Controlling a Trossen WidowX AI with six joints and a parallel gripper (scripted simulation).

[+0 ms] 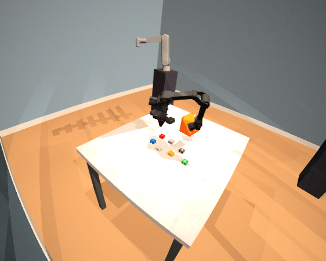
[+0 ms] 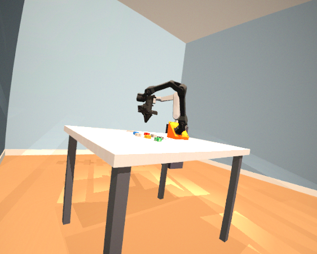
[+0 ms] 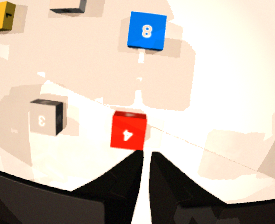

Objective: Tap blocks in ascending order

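Now: gripper tip 20 mm past the red block, 10 mm to the right of it and 90 mm above it. The rest, counted from my gripper tip: blue block: 80 mm ahead, 20 mm to the left, 90 mm below; white block: 100 mm ahead, 100 mm to the left, 90 mm below; light grey block: 30 mm behind, 100 mm to the left, 90 mm below.
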